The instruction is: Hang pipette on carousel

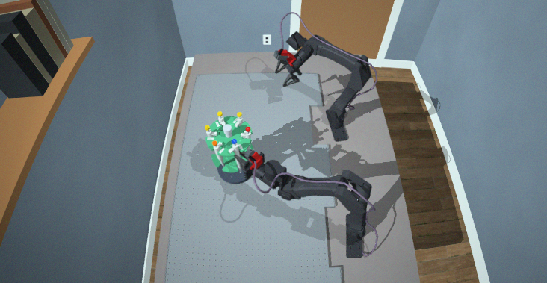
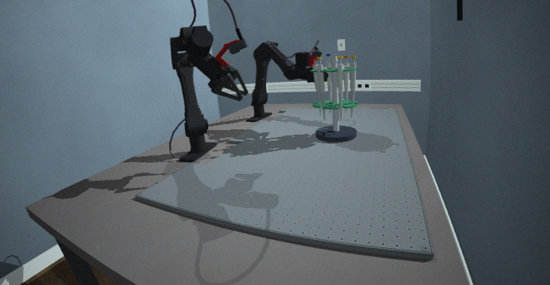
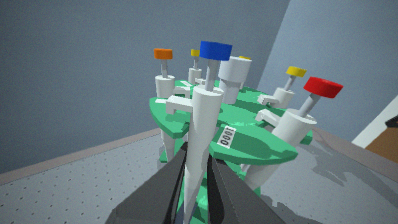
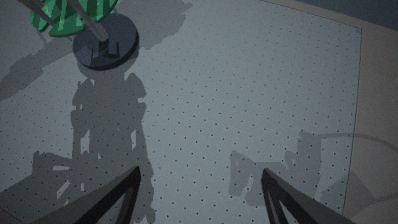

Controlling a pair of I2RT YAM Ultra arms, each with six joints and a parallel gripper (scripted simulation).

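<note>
Now: left hand 3 cm above the white hand pipette, 1 cm to the right of it and 1 cm short of it.
</note>
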